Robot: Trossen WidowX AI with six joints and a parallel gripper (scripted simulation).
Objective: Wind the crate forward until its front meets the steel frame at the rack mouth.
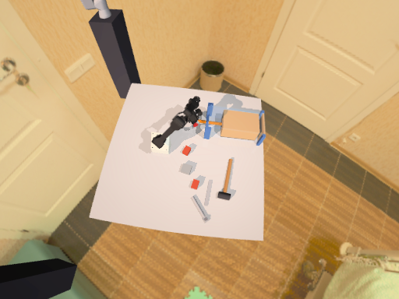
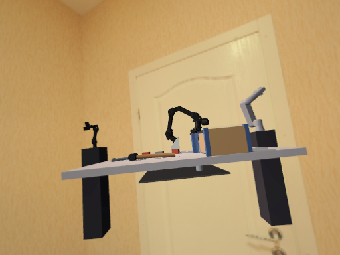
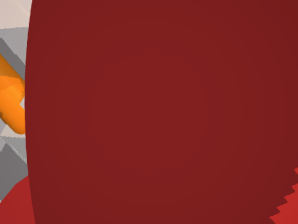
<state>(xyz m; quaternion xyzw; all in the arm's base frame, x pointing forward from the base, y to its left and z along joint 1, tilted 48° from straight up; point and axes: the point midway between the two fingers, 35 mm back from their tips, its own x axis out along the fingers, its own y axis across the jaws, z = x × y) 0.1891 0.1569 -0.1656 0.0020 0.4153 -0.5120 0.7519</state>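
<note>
Right now the winch handle is 20 mm above my gripper tip, 10 mm to the right of it and 10 mm ahead of it. Also, from my gripper tip: red knob 50 mm above, 40 mm to the right, 30 mm ahead; blue frame 130 mm ahead, 50 mm to the left, 20 mm above; white winch 60 mm below, 50 mm behind, 30 mm to the left.
</note>
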